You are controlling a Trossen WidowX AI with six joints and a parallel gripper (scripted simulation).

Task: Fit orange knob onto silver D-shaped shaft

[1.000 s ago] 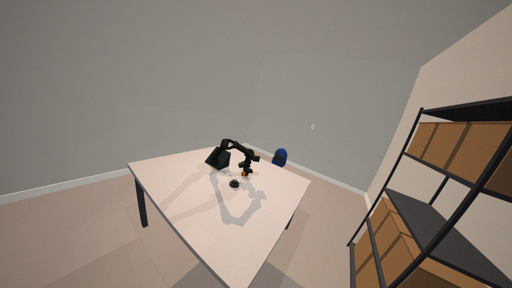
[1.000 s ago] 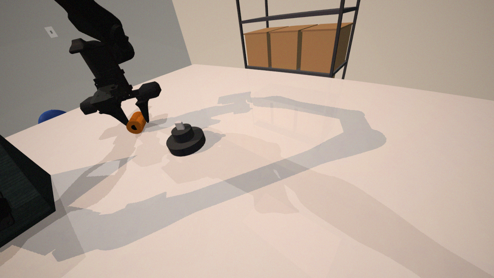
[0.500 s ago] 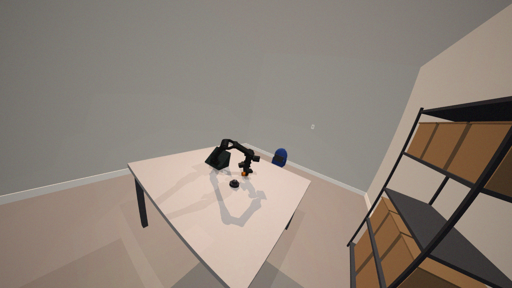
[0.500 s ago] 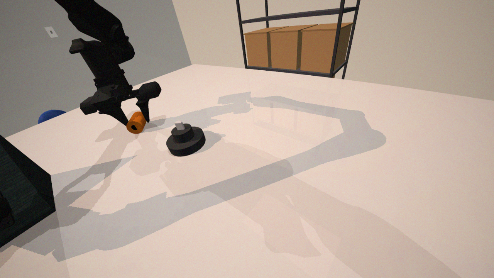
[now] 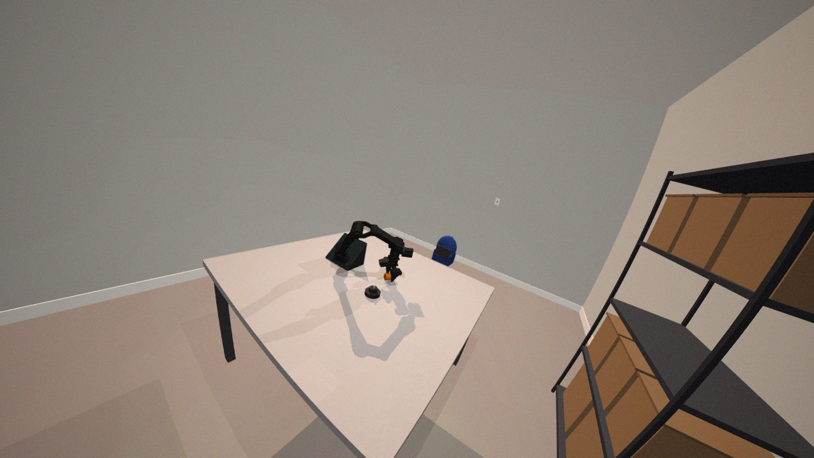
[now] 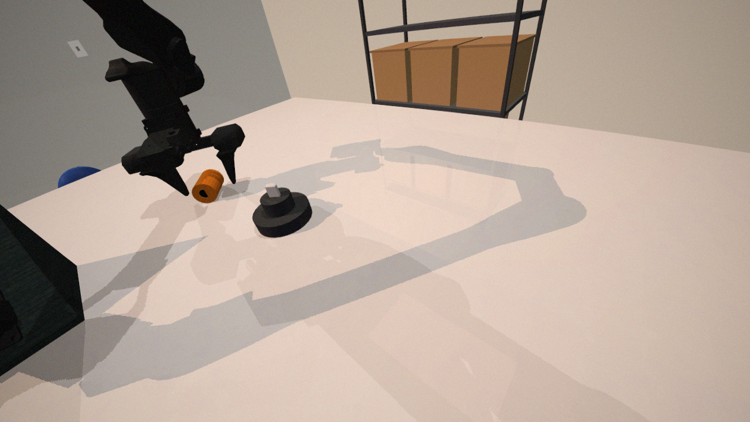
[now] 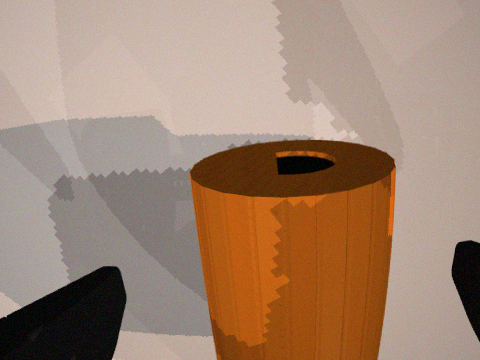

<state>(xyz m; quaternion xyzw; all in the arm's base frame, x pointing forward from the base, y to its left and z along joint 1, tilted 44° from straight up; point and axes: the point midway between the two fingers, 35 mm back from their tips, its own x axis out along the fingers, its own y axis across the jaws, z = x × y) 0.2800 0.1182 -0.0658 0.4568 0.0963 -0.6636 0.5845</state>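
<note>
The orange knob lies 1 cm to the left of my gripper tip, 1 cm ahead of it and 1 cm above it. From my gripper tip the other things lie so: round black pedestal (20 cm to the right, 5 cm ahead, 2 cm above).
</note>
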